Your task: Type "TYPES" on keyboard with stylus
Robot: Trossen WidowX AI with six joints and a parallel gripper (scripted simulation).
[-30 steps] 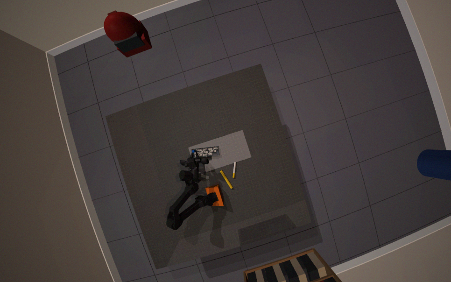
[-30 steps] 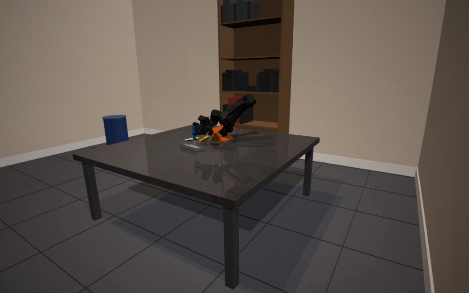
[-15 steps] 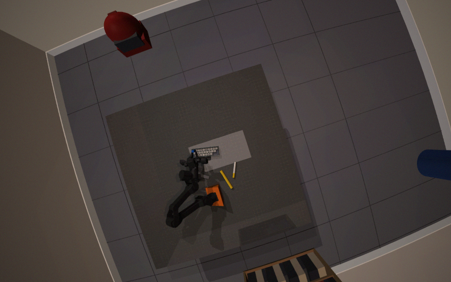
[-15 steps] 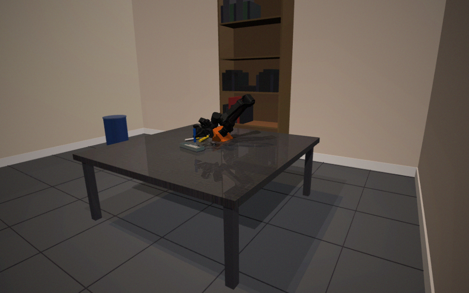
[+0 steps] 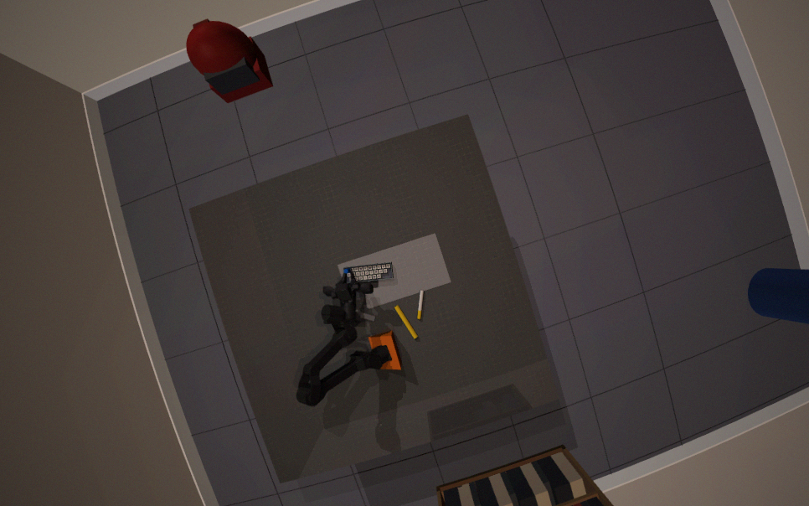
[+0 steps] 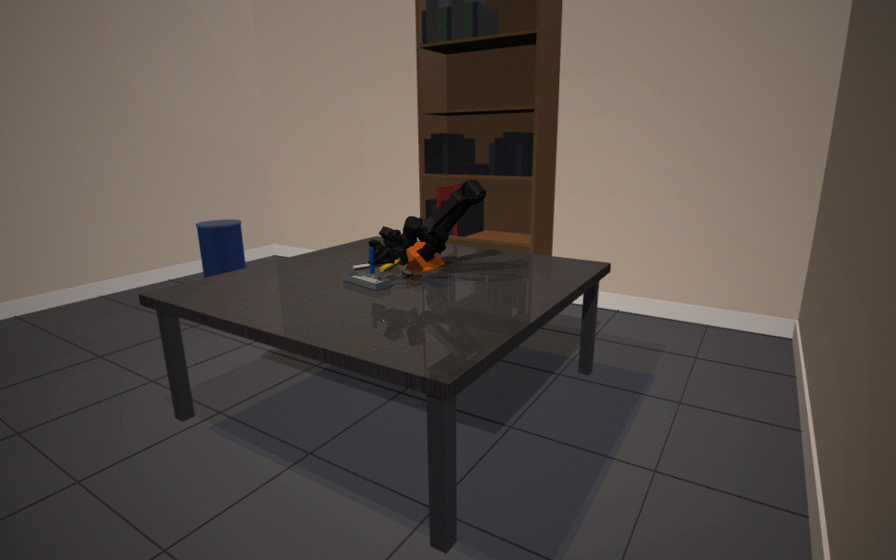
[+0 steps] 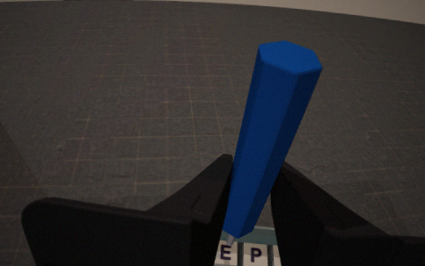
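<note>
My gripper tip is now 10 mm past the grey tip and 60 mm above it. Round my gripper tip: yellow stick (290 mm behind, 120 mm to the right, 80 mm below); then small grey block (210 mm behind, 20 mm to the left, 90 mm below); then blue stylus (10 mm behind, 20 mm below).
</note>
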